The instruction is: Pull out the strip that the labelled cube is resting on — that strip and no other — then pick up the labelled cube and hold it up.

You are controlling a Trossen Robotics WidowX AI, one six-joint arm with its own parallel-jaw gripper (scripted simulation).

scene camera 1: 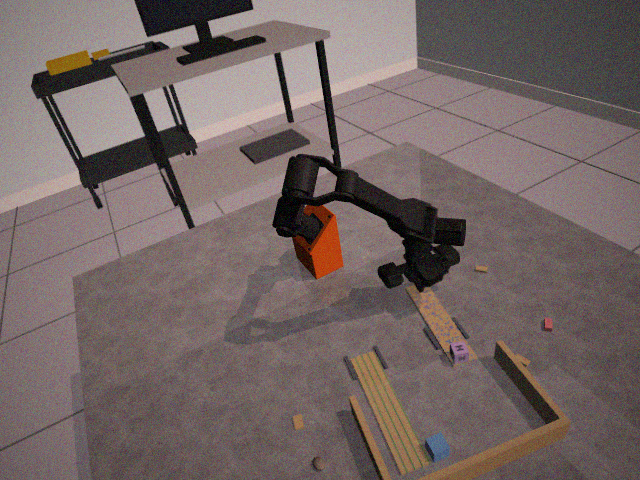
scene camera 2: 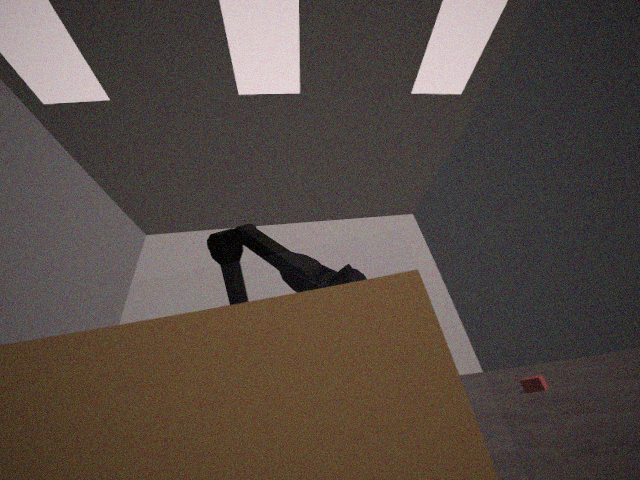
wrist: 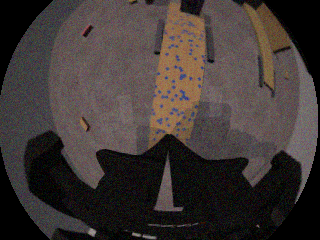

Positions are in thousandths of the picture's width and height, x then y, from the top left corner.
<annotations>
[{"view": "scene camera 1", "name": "my gripper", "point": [657,607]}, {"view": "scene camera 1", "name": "strip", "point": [696,691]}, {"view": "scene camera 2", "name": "wooden frame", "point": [520,739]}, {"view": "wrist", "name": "my gripper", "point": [527,573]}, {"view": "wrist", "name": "strip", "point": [564,310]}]
</annotations>
